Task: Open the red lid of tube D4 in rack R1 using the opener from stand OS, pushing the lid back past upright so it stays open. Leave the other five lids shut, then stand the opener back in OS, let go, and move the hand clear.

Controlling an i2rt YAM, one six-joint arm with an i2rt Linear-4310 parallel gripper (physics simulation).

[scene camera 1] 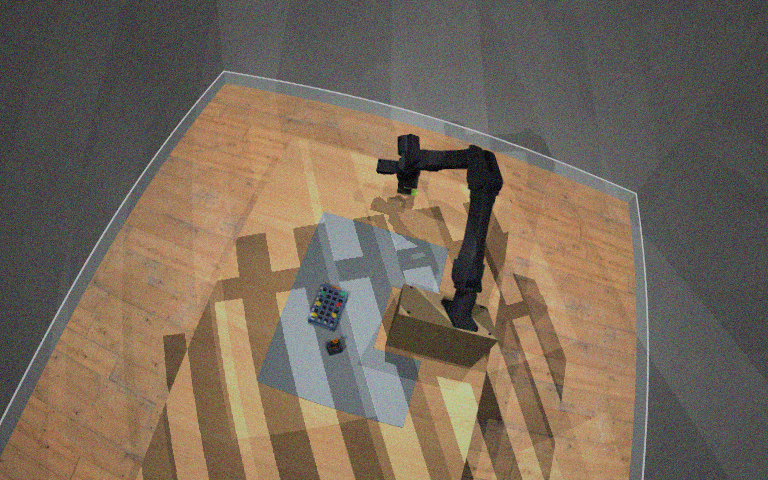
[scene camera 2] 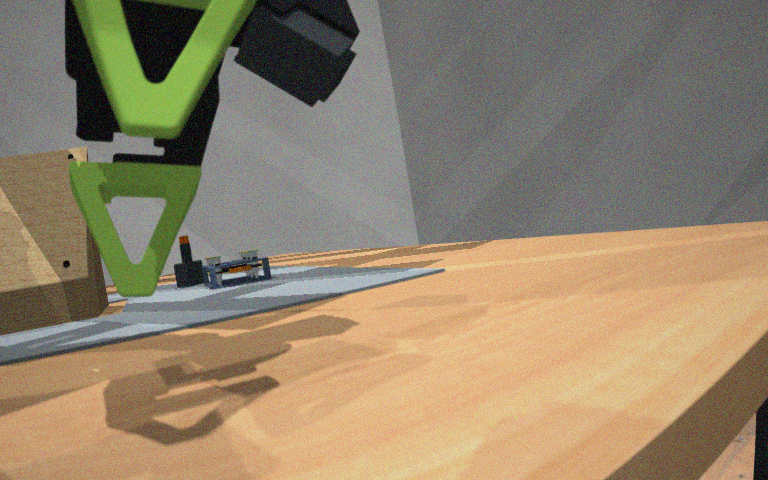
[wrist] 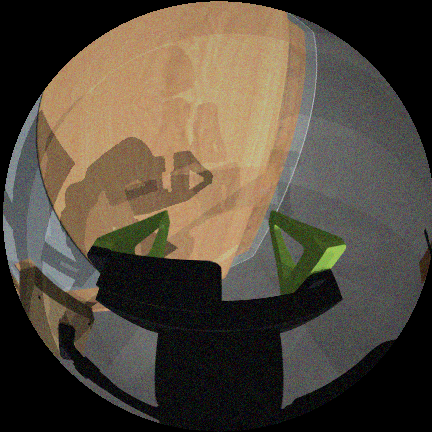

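Pixels of known places: gripper, between the fingertips: [scene camera 1: 411, 179] [scene camera 2: 139, 235] [wrist: 218, 215]; arm's base, origin of its link: [scene camera 1: 458, 316].
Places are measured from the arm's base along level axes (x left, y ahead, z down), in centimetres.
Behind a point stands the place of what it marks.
Rack R1 [scene camera 1: 321, 324] @[x 3.7, y 37.8, z 16.3 cm] [scene camera 2: 266, 269] @[x -8.7, y 39.6, z 15.2 cm] is a small blue rack holding tubes with coloured caps. A red cap [scene camera 1: 339, 304] @[x -2.4, y 33.5, z 12.4 cm] shows on its right side in scene view 1; the lids are too small to tell shut from open. The opener [scene camera 1: 334, 341] @[x 10.9, y 32.6, z 9.2 cm] [scene camera 2: 184, 241] @[x 10.2, y 32.4, z 9.0 cm], dark with an orange top, stands upright in the dark stand OS [scene camera 1: 335, 350] @[x 12.1, y 31.9, z 13.5 cm] [scene camera 2: 188, 275] @[x 8.9, y 31.8, z 14.8 cm] beside the rack. My gripper [scene camera 1: 406, 191] @[x -54.6, y 18.2, z 10.5 cm] [scene camera 2: 144, 212] @[x -54.6, y 18.2, z 10.5 cm] [wrist: 218, 215] @[x -54.6, y 18.2, z 10.5 cm] is open and empty, with green fingers wide apart. It hangs above the wooden table beyond the mat, far from rack and stand. Neither shows in the wrist view.
The grey-blue mat [scene camera 1: 300, 362] @[x 17.4, y 41.5, z 16.6 cm] [scene camera 2: 362, 278] @[x -30.9, y 41.2, z 16.6 cm] [wrist: 25, 200] lies under the rack and stand. The wooden block [scene camera 1: 436, 333] @[x 7.3, y 6.1, z -2.1 cm] [scene camera 2: 39, 237] @[x -7.3, y 10.1, z 6.2 cm] [wrist: 47, 310] carries my arm's base to the right of them in scene view 1. The table's edge runs near the gripper.
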